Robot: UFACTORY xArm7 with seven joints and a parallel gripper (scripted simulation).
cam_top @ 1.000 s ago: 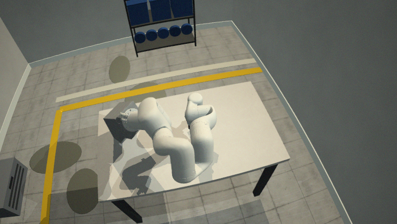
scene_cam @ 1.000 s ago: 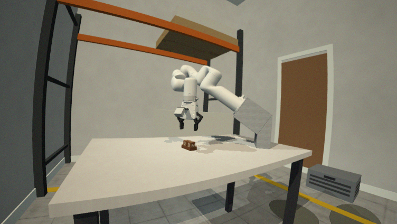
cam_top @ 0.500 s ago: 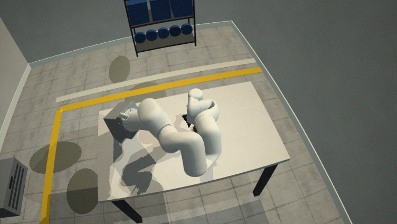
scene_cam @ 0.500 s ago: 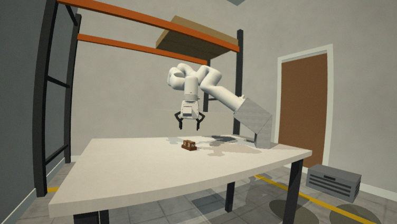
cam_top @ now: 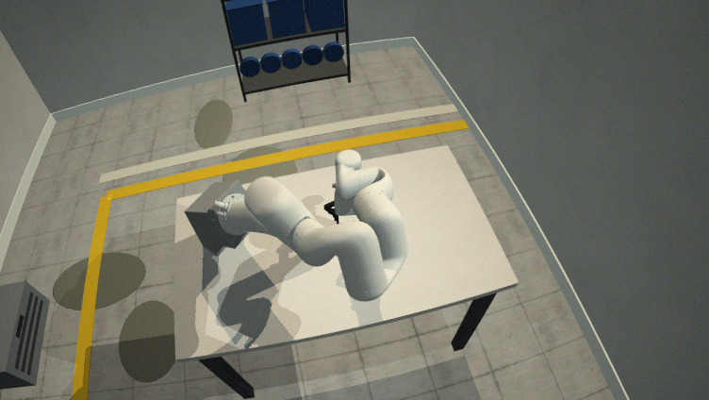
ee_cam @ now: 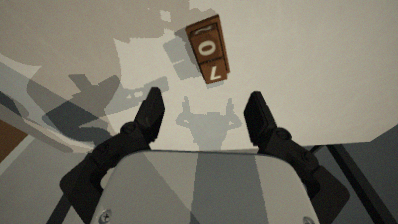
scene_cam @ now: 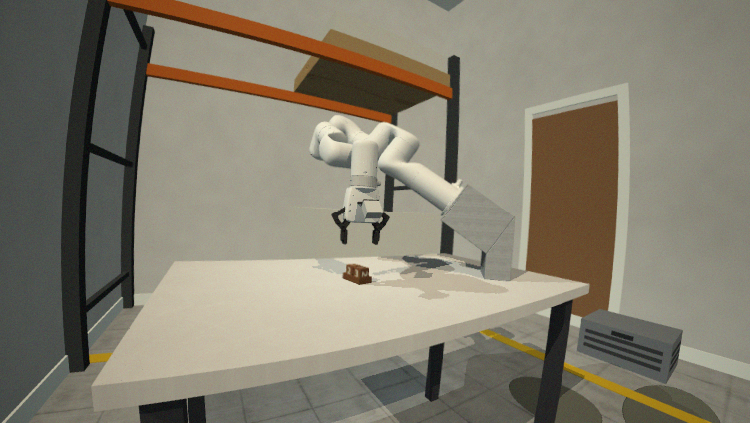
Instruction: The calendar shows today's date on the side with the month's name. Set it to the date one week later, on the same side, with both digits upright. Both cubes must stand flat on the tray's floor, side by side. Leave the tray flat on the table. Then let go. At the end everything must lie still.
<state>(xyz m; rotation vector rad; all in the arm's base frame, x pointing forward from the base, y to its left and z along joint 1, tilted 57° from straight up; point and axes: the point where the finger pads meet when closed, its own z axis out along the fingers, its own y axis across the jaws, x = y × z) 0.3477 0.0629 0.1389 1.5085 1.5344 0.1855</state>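
The brown wooden tray lies 100 mm below my hand, 10 mm to the left of it and 10 mm ahead of it.
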